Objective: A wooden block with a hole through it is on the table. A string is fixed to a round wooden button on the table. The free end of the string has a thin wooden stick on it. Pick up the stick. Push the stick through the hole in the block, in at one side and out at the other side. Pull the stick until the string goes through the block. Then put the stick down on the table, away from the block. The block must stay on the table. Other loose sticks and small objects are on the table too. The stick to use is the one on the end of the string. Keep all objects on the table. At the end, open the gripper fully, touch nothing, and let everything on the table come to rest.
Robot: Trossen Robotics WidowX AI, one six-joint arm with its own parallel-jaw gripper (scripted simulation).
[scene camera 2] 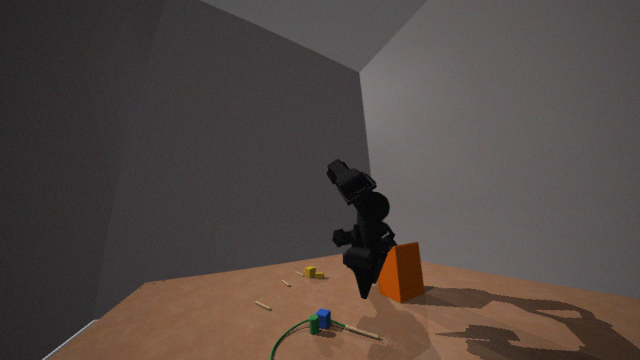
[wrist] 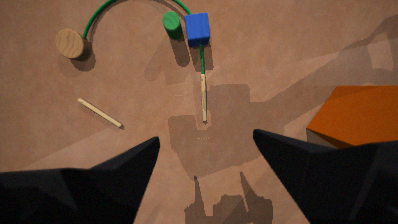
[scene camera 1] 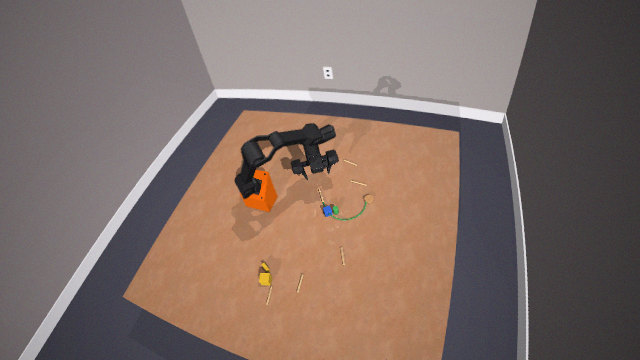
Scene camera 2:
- my gripper
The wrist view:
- my gripper
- blue block
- round wooden button
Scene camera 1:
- my gripper
